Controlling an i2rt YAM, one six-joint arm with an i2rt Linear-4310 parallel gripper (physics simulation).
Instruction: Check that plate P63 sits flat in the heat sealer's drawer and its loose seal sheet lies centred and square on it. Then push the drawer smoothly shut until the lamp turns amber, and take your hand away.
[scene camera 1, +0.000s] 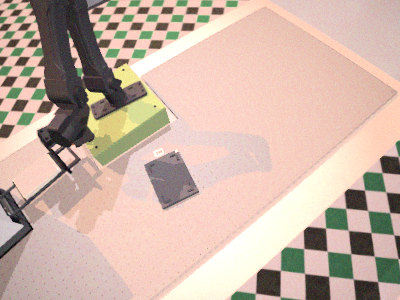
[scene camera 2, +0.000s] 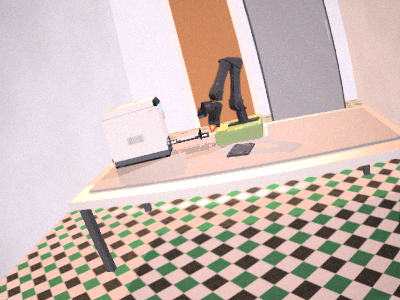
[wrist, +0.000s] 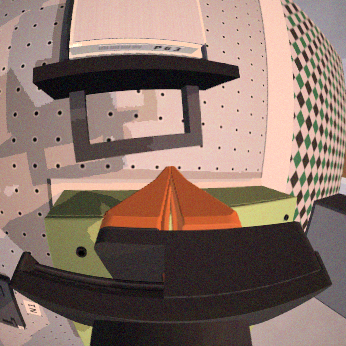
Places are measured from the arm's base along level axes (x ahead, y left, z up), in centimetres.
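Pixels of known places: gripper, fingertip midpoint: (scene camera 1: 74, 143) (scene camera 2: 211, 132) (wrist: 169, 173); arm's base, link origin: (scene camera 1: 119, 100) (scene camera 2: 244, 122).
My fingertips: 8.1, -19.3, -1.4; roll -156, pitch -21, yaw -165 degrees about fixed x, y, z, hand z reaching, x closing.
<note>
Ahead of a thing's pixels: the offset from my fingertips to its top centre, as dx, dy, dz. "spot": to the spot under its first point.
The heat sealer {spot: +24.2, -35.8, +13.1} (scene camera 2: 137, 132) is a white box with a dark base; part of it shows at the left edge in scene camera 1 (scene camera 1: 9, 232). A small green light {spot: +5.1, -26.3, +18.7} (scene camera 2: 163, 112) shows near its top front. Its drawer {spot: +4.2, -5.2, +1.9} (wrist: 135, 77) stands out, with a dark front bar and a square handle {spot: +2.8, -1.3, +0.3} (wrist: 137, 146). Plate P63 {spot: +4.8, -7.1, +1.6} (wrist: 135, 49) lies in the drawer, apparently flat, label towards me. A pale surface {spot: +5.3, -8.6, +2.6} (wrist: 137, 20) shows on top; whether it is the seal sheet, and whether centred, I cannot tell; its far end is cut off. My gripper (wrist: 169, 173) (scene camera 2: 213, 128) is shut and empty, apart from the handle, on the arm's side of it.
The arm stands on a yellow-green block (scene camera 1: 135, 135) (scene camera 2: 240, 134) (wrist: 70, 235) close behind the gripper. A dark flat tray {+24.4, +23.6, -3.8} (scene camera 1: 171, 180) (scene camera 2: 241, 149) lies on the table beside the block, with a small "IN" label {spot: +13.7, +23.7, -5.6} (scene camera 1: 158, 152) (wrist: 31, 307) at its edge.
</note>
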